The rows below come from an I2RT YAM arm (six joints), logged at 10 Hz.
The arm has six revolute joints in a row. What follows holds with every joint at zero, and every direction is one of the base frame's. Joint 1 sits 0.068 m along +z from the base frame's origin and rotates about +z. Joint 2 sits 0.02 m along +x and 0.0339 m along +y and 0.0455 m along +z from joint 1 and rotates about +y. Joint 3 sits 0.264 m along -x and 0.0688 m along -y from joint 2 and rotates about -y. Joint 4 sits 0.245 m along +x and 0.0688 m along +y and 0.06 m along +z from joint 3 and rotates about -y. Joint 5 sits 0.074 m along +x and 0.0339 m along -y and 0.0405 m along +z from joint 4 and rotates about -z. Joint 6 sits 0.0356 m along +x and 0.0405 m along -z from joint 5 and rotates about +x. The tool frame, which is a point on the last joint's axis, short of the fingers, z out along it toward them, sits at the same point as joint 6; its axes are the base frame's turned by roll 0, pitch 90 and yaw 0 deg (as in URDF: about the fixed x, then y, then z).
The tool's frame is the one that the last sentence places.
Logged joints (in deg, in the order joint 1, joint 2, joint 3, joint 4, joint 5, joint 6), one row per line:
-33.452, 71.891, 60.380, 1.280, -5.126, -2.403
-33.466, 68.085, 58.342, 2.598, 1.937, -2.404
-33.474, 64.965, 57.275, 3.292, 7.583, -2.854
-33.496, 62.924, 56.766, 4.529, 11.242, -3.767
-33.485, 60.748, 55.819, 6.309, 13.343, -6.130
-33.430, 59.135, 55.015, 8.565, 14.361, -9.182
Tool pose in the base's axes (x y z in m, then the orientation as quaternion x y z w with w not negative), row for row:
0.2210, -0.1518, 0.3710, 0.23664, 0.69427, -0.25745, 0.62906
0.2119, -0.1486, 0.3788, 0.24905, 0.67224, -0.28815, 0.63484
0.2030, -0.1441, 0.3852, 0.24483, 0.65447, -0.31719, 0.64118
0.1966, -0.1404, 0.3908, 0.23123, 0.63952, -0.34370, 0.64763
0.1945, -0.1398, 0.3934, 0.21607, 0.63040, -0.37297, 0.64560
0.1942, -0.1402, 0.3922, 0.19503, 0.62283, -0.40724, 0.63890
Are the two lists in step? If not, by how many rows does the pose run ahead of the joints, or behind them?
The pose runs 2 rows ahead of the joints: the pose in row i belongs to the joints in row i + 2.
